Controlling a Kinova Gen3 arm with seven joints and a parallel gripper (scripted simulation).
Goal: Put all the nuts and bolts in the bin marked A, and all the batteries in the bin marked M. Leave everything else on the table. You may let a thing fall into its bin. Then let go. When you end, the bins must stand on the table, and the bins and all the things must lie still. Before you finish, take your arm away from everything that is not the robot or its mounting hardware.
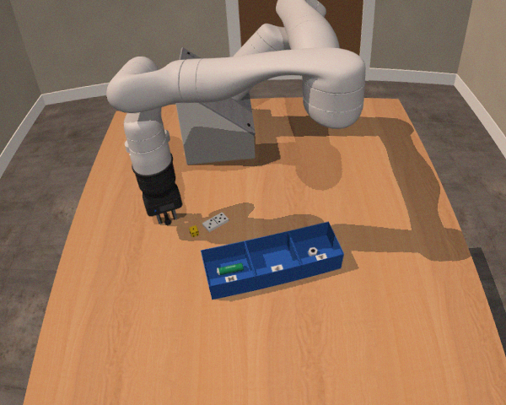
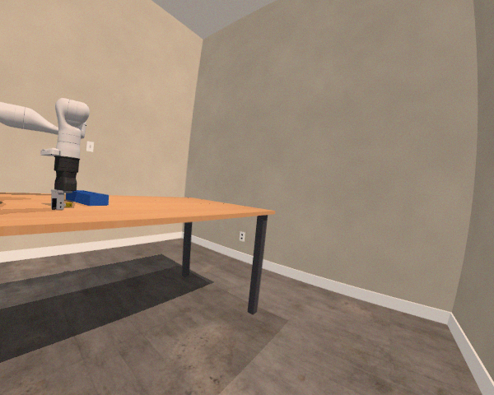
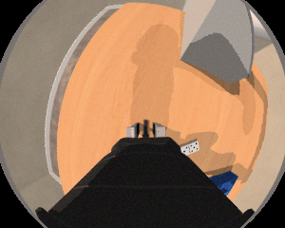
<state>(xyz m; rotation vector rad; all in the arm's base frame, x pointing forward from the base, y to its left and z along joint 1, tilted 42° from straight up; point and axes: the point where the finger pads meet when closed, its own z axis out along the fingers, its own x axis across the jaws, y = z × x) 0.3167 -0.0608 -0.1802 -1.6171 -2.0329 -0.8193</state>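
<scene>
My hand is 1 cm short of the black bolt and 1 cm above it. From my hand the other things lie so: yellow die 6 cm to the left, 5 cm ahead, 1 cm below; then green battery 16 cm ahead, 12 cm to the left, 1 cm below; then white domino 11 cm to the left, 3 cm ahead, 1 cm below.
</scene>
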